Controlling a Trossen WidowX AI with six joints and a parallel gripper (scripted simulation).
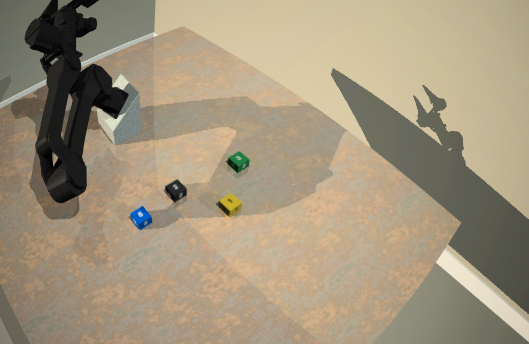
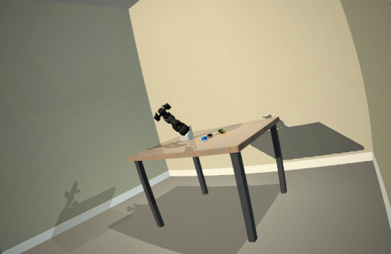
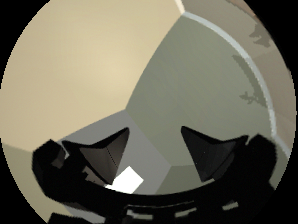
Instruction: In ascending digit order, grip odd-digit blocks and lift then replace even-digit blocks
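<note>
My gripper tip is 580 mm short of the yellow block, 20 mm to the right of it and 330 mm above it. From my gripper tip the other things lie so: blue block: 480 mm ahead, 130 mm to the right, 330 mm below; then green block: 520 mm ahead, 120 mm to the left, 330 mm below; then black block: 480 mm ahead, 30 mm to the right, 330 mm below.
</note>
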